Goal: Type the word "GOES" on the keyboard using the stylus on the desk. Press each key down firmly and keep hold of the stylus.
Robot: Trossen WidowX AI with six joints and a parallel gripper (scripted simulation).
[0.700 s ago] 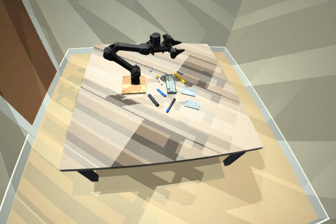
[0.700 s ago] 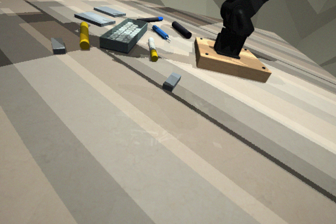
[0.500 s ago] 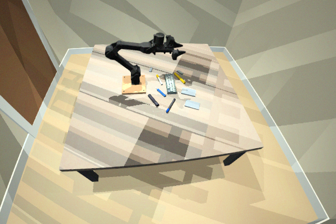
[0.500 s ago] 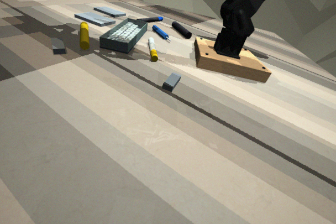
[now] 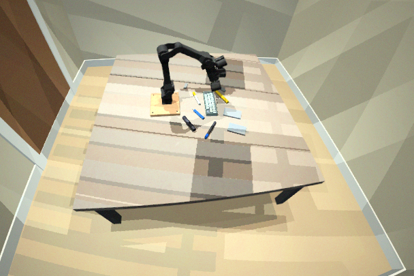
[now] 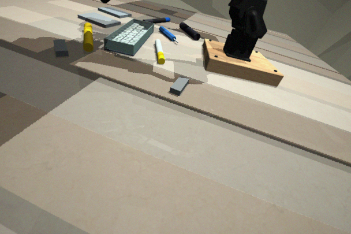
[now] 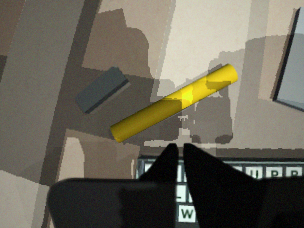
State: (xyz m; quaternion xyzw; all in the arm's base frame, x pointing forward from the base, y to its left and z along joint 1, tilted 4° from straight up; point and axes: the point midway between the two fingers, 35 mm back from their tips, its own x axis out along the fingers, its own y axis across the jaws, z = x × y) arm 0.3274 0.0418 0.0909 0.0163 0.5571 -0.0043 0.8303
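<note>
My gripper tip is 160 mm past the blue stylus, 130 mm to the left of it and 90 mm above it. Round my gripper tip: white marker: 140 mm behind, 90 mm below, 10 mm to the left; stylus tip: 180 mm behind, 100 mm to the right, 90 mm below; yellow cylinder: 80 mm below, 40 mm ahead.
</note>
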